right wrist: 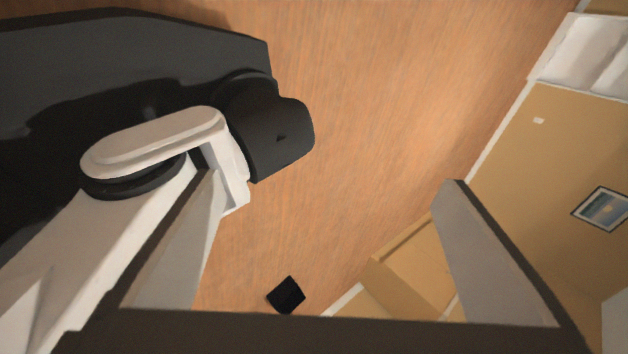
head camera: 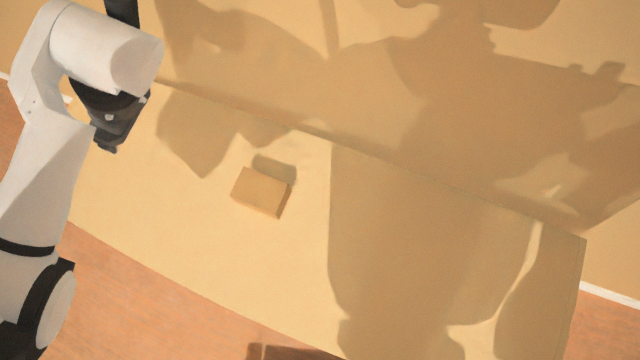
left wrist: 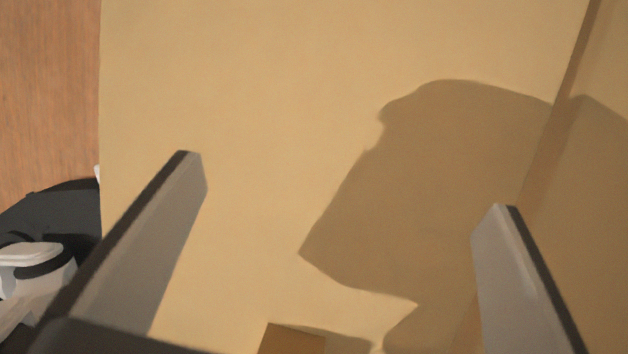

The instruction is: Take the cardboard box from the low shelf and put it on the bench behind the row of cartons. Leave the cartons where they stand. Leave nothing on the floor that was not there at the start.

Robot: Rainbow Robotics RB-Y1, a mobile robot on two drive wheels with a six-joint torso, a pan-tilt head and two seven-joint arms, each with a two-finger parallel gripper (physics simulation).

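Places are measured from the robot's base along level axes (x ahead, y left, z up), in centimetres.
Pixels of known places: left gripper, between the fingertips: [head camera: 126,122] [left wrist: 343,195]; right gripper, between the fingertips: [right wrist: 329,188].
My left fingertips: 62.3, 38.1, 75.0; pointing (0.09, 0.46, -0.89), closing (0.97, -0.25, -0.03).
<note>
Ahead of a thing's pixels: the offset from my left fingertips to its top centre, as dx, dy, dz. Level surfaces: height alone.
A small tan cardboard box @[-7.8, -23.4, -8.9] [head camera: 260,192] [left wrist: 294,342] lies on a broad tan surface @[dz -13.9] [head camera: 150,200] [left wrist: 240,75] against the wall. In the left wrist view part of the box shows at the bottom edge. My left gripper [head camera: 107,148] [left wrist: 343,195] is open and empty, above the surface, apart from the box and to its upper left in the head view. My right gripper [right wrist: 329,188] is open and empty, above the floor. Whether the tan surface is the bench cannot be told for sure. A row of cartons does not show on the part of it in view.
The wall [head camera: 360,85] rises behind the surface, with broad shadows on both. Wooden floor @[dz -74.9] [head camera: 130,280] [right wrist: 350,125] lies in front. A dark brown object [head camera: 300,352] shows at the bottom edge. In the right wrist view are a small black block @[-108.9, +108.7, -64.9] [right wrist: 286,295] and a tan box-like shape [right wrist: 400,285].
</note>
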